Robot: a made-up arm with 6 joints.
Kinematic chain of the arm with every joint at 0, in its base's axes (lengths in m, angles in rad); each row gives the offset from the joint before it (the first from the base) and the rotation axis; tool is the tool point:
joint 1: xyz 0 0 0.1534 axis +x
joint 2: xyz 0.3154 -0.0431 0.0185 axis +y
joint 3: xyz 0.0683 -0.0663 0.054 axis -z
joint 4: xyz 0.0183 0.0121 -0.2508 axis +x
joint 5: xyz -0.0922 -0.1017 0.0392 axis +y
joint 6: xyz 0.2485 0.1 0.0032 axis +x
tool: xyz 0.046 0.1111 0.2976
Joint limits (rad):
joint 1: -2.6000..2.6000
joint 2: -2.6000..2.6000
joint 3: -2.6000..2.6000
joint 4: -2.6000..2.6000
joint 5: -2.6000..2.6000
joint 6: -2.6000..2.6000
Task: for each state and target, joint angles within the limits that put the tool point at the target. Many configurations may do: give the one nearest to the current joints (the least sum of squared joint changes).
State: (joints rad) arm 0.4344 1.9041 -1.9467 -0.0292 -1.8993 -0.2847
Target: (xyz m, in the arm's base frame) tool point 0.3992 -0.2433 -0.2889
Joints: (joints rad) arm 0.6966 1.9676 -2.1153 0.2316 -1.6241 -0.2516
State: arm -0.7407 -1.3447 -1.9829 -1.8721 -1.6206 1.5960
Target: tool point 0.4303 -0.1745 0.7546
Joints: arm -1.0904 -1.4568 -2.4311 -2.0312 -1.8527 1.1826
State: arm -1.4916 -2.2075 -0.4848 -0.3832 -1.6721 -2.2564
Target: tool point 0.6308 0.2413 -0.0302
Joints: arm -1.1091 -2.4213 -0.6850 -1.1646 -1.7018 -1.8197
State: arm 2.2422 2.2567 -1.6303 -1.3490 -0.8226 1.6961
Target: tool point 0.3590 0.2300 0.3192
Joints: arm 2.5171 2.4126 -1.5568 -0.5302 -1.0026 1.6988
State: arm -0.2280 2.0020 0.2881 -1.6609 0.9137 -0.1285
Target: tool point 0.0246 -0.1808 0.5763
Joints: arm -0.8982 2.3547 0.6779 -1.8428 1.3982 -0.1109
